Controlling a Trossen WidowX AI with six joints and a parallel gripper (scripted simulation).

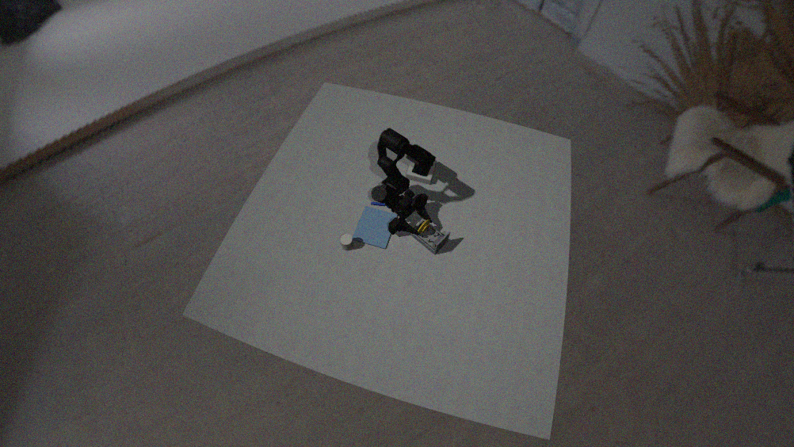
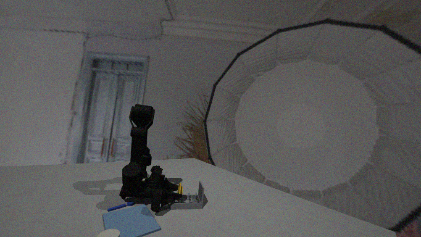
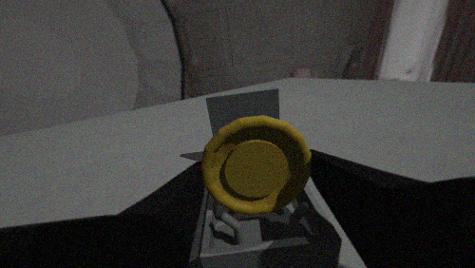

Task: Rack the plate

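My gripper tip is now 10 mm to the left of the yellow plate. From my gripper tip the other things lie so: light blue mat 40 mm ahead, 180 mm to the right, 50 mm below; then blue spoon 60 mm behind, 190 mm to the right, 50 mm below; then grey dish rack 10 mm ahead, 20 mm to the left, 30 mm below.
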